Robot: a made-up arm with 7 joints. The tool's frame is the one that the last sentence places.
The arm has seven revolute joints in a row. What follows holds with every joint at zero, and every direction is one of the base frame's. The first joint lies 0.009 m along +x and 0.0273 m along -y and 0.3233 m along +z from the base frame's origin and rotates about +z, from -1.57 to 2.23 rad. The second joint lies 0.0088 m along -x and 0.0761 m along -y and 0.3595 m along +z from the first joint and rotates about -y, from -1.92 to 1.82 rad. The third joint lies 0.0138 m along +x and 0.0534 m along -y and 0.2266 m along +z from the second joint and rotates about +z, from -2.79 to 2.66 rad. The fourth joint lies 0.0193 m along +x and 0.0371 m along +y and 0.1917 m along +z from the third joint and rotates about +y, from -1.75 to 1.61 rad. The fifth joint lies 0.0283 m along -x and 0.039 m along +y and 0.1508 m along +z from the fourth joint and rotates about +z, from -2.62 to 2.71 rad. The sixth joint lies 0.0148 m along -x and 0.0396 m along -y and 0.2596 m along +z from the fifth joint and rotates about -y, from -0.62 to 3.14 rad. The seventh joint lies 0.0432 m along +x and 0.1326 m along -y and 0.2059 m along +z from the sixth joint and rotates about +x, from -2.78 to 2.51 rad. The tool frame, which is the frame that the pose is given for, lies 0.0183 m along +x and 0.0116 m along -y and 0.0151 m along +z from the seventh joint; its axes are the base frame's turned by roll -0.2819, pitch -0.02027 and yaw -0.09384 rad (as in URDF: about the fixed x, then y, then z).
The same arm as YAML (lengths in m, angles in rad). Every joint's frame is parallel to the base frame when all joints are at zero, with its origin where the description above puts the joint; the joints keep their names.
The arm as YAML. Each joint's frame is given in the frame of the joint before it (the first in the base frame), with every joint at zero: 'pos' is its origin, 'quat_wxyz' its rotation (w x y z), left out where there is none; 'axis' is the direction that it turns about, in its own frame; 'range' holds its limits. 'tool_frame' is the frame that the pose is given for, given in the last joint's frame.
length_unit: m
angle_unit: rad
joints:
  - joint: joint 1
    pos: [0.009, -0.0273, 0.3233]
    axis: [0.0, 0.0, 1.0]
    range: [-1.57, 2.23]
  - joint: joint 2
    pos: [-0.0088, -0.0761, 0.3595]
    axis: [0.0, -1.0, 0.0]
    range: [-1.92, 1.82]
  - joint: joint 3
    pos: [0.0138, -0.0534, 0.2266]
    axis: [0.0, 0.0, 1.0]
    range: [-2.79, 2.66]
  - joint: joint 4
    pos: [0.0193, 0.0371, 0.1917]
    axis: [0.0, 1.0, 0.0]
    range: [-1.75, 1.61]
  - joint: joint 5
    pos: [-0.0283, 0.039, 0.1508]
    axis: [0.0, 0.0, 1.0]
    range: [-2.62, 2.71]
  - joint: joint 6
    pos: [-0.0148, -0.0396, 0.2596]
    axis: [0.0, -1.0, 0.0]
    range: [-0.62, 3.14]
  - joint: joint 7
    pos: [0.0432, -0.1326, 0.2059]
    axis: [1.0, 0.0, 0.0]
    range: [-2.78, 2.51]
tool_frame:
  pos: [0.0183, -0.0116, 0.0151]
  quat_wxyz: [0.988876, -0.140793, -0.003435, -0.047857]

